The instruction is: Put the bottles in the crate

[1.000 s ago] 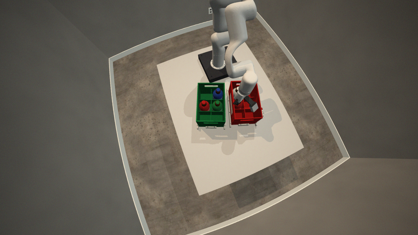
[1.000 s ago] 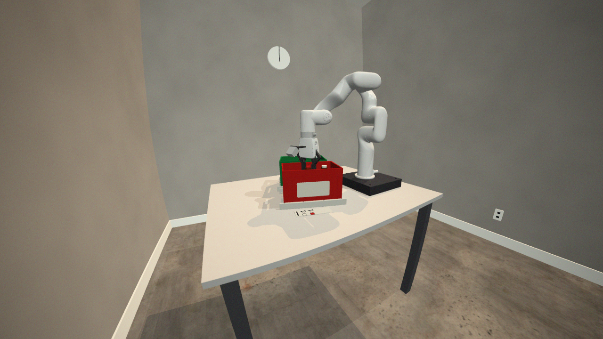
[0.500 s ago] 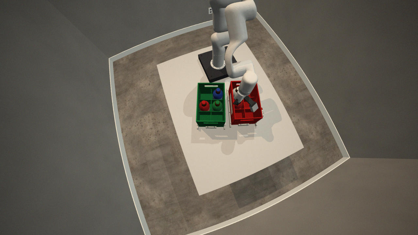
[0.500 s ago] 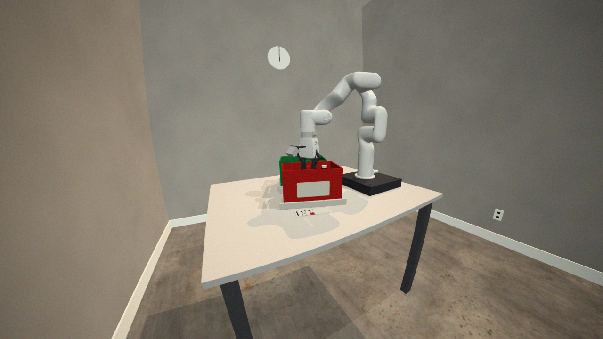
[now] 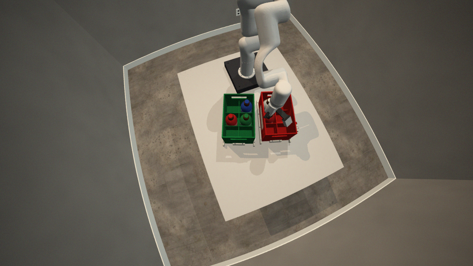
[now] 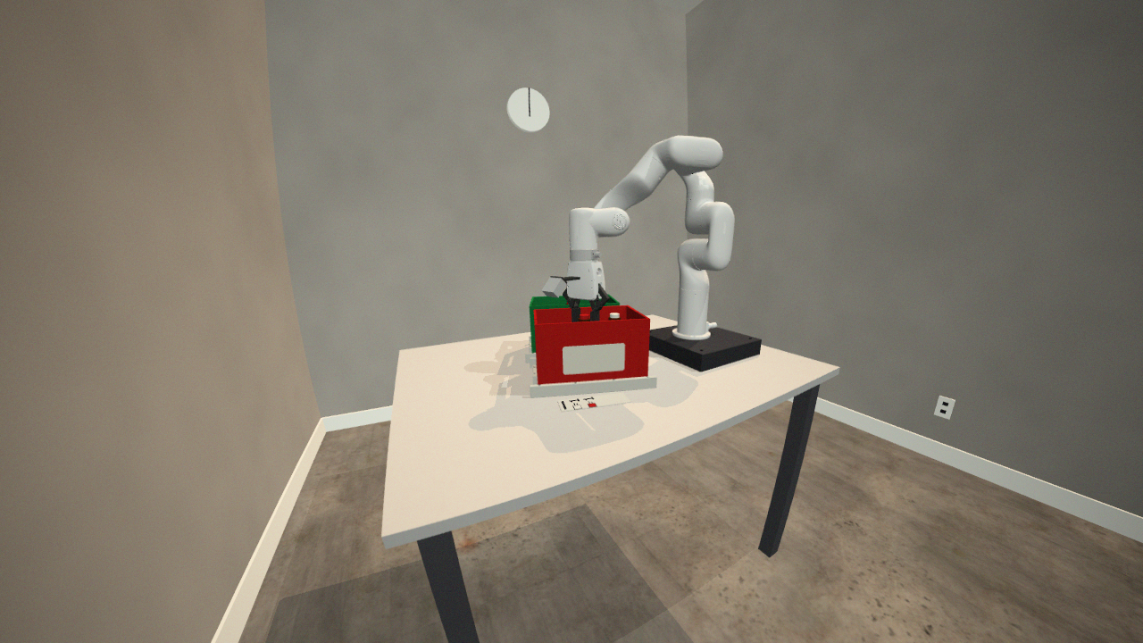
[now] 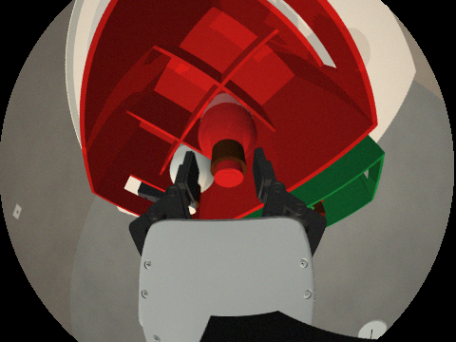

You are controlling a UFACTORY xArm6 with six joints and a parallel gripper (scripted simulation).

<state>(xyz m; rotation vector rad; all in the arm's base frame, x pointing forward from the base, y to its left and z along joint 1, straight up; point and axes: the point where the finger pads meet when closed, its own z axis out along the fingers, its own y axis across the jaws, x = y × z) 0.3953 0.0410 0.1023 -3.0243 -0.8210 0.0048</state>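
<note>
Right now the red crate is 7 cm below my hand, 4 cm to the left of it and 1 cm ahead of it. Round my hand: green bottle (15 cm to the right, 7 cm below, 2 cm behind); white bottle (8 cm behind, 7 cm below, 2 cm to the left); blue bottle (12 cm to the right, 10 cm behind, 7 cm below).
</note>
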